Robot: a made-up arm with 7 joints. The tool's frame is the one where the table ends. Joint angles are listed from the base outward.
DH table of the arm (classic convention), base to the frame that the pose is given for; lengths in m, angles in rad. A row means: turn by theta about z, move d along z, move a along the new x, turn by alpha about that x. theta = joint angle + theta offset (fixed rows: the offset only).
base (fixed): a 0; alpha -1.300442; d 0; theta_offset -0.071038
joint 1: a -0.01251; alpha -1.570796; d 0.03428; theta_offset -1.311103
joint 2: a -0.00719; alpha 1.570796; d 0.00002; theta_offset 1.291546
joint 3: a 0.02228; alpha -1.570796; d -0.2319; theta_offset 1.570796
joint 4: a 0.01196; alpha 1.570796; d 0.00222; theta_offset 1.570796
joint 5: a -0.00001; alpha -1.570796; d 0.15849; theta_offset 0
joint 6: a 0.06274; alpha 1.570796; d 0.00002; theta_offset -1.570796
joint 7: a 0; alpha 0; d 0.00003; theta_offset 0
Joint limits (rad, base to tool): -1.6..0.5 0..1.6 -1.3..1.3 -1.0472..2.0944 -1.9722..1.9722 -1.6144..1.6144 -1.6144..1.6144
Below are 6 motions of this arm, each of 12 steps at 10 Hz.
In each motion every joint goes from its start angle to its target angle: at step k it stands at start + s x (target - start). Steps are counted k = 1, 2, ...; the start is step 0. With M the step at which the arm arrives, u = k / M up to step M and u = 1 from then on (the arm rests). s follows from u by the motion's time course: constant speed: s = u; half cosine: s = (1 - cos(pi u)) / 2; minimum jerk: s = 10 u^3 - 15 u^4 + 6 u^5.
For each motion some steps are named. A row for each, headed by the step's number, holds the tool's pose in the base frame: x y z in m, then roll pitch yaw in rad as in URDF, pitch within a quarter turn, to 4 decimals.
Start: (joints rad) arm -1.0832 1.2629 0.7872 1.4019 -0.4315 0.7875 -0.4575
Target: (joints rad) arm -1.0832 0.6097 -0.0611 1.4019 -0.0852 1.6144 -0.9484
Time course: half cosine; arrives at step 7
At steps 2, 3, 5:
2: 0.2535 0.3821 -0.0970 -0.8780 0.6140 0.0029
3: 0.2702 0.3434 -0.1406 -1.1020 0.8322 -0.3564
5: 0.2828 0.2570 -0.2076 -2.0323 1.0088 -1.4464

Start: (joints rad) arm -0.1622 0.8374 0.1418 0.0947 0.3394 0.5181 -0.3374
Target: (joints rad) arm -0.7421 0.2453 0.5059 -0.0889 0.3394 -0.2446 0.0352
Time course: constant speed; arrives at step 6
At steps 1, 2, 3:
1: 0.2478 0.2545 -0.1688 1.0261 0.3470 0.3211
2: 0.2685 0.2313 -0.1504 0.8980 0.1117 0.2191
3: 0.2846 0.2090 -0.1288 0.7905 -0.1355 0.1642

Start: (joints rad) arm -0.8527 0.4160 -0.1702 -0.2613 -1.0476 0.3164 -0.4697
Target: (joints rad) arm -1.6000 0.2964 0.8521 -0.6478 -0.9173 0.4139 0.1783
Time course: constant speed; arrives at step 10
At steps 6, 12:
6: 0.2489 0.0830 0.1338 0.1043 -1.2688 -0.8940
12: 0.1749 0.1402 0.1645 -2.3852 -1.2226 1.6903

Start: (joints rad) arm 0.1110 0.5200 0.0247 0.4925 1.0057 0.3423 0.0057
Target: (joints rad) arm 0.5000 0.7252 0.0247 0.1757 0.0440 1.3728 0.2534
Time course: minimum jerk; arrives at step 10
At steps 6, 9, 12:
6: -0.0192 0.2861 -0.3039 2.1530 0.4424 1.6725
9: -0.0615 0.2837 -0.2812 2.3204 0.3549 2.0456
12: -0.0626 0.2834 -0.2805 2.3259 0.3519 2.0554

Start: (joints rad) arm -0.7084 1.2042 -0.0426 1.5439 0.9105 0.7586 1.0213
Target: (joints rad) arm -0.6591 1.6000 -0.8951 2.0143 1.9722 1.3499 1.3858
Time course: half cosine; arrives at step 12
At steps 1, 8, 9, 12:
1: 0.1257 0.4465 -0.0998 2.6109 -0.8771 1.0185
8: 0.0683 0.4373 0.0530 -1.8683 0.1594 0.2106
9: 0.0659 0.4309 0.0700 -1.7105 0.3648 0.2829
12: 0.0628 0.4211 0.0910 -1.4468 0.6368 0.4697

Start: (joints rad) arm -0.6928 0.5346 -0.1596 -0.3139 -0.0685 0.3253 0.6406
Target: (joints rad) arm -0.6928 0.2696 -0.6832 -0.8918 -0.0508 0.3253 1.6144
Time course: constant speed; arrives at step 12
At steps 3, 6, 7, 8, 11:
3: 0.2806 0.0075 -0.0694 0.0363 -0.6473 0.4200
6: 0.2465 -0.0316 -0.0634 -0.2352 -0.6544 0.5711
7: 0.2337 -0.0424 -0.0607 -0.3283 -0.6375 0.6206
8: 0.2205 -0.0519 -0.0578 -0.4189 -0.6110 0.6662
11: 0.1788 -0.0728 -0.0476 -0.6611 -0.4785 0.7648

